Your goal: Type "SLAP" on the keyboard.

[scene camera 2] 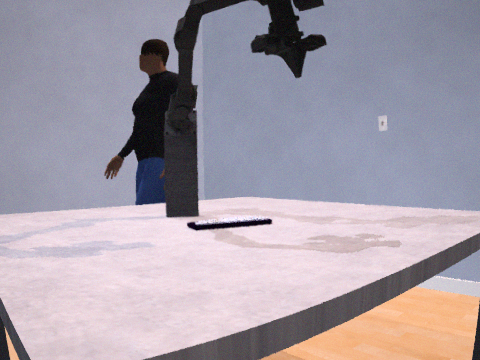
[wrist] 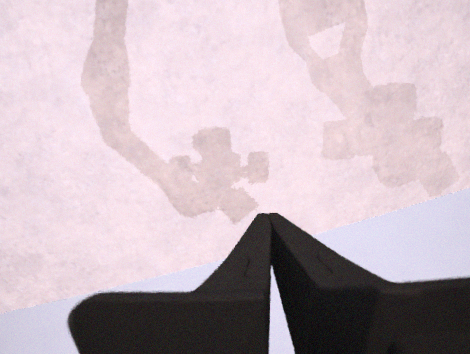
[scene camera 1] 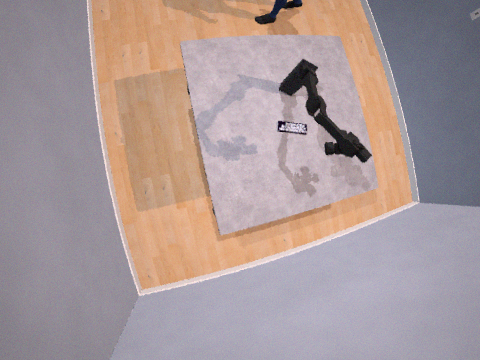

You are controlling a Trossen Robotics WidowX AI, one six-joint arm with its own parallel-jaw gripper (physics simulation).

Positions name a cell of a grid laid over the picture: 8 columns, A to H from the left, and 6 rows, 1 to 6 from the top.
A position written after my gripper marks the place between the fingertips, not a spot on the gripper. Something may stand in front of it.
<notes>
I see my gripper (scene camera 2: E2).
My gripper is seen too in the wrist view (wrist: E4).
</notes>
